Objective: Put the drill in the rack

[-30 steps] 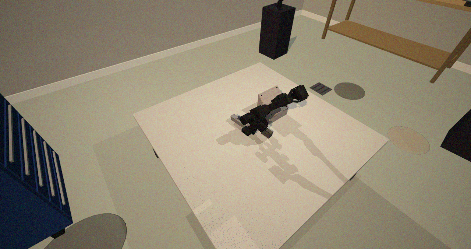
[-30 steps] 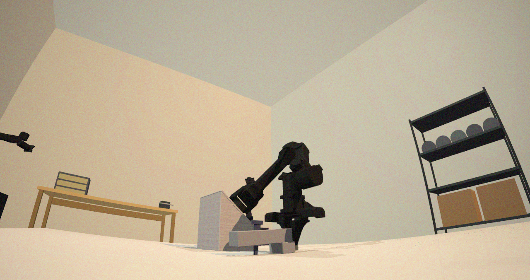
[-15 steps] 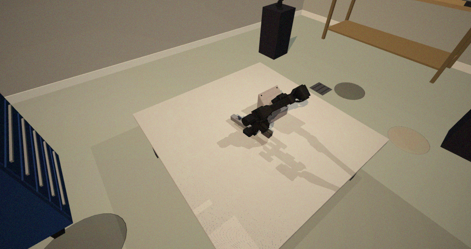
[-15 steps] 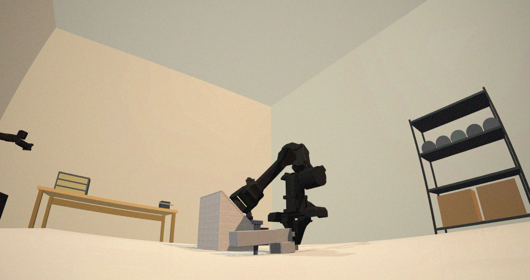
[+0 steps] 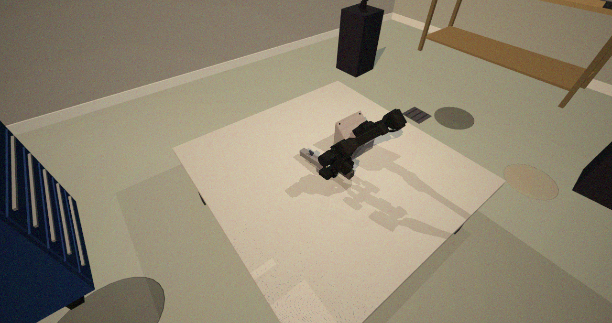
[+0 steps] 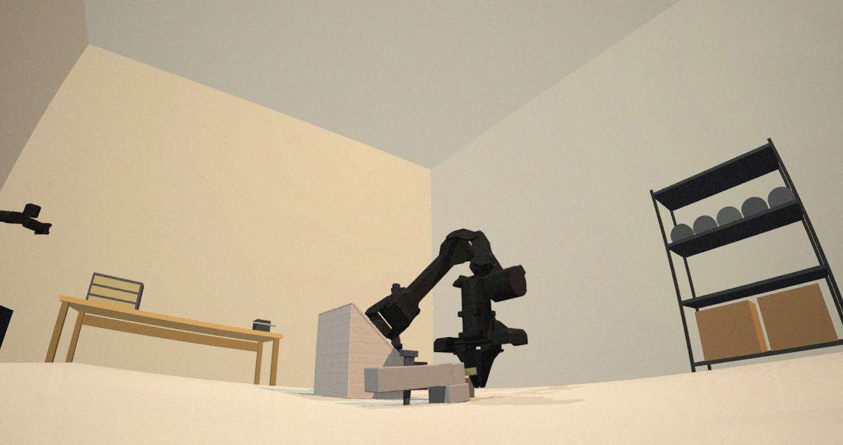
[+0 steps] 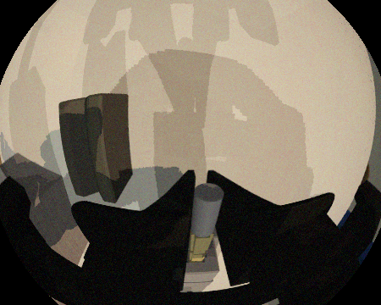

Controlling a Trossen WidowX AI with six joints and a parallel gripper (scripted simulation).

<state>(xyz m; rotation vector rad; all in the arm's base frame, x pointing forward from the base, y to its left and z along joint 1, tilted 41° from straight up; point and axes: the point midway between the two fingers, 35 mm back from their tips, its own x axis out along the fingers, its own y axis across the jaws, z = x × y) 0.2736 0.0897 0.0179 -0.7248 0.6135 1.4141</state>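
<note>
My gripper tip is now 50 mm to the left of the drill and 30 mm below it. From my gripper tip the other things lie so: small dark grey block (80 mm behind, 20 mm to the left); dark key (10 mm ahead, 170 mm to the right, 30 mm above).
</note>
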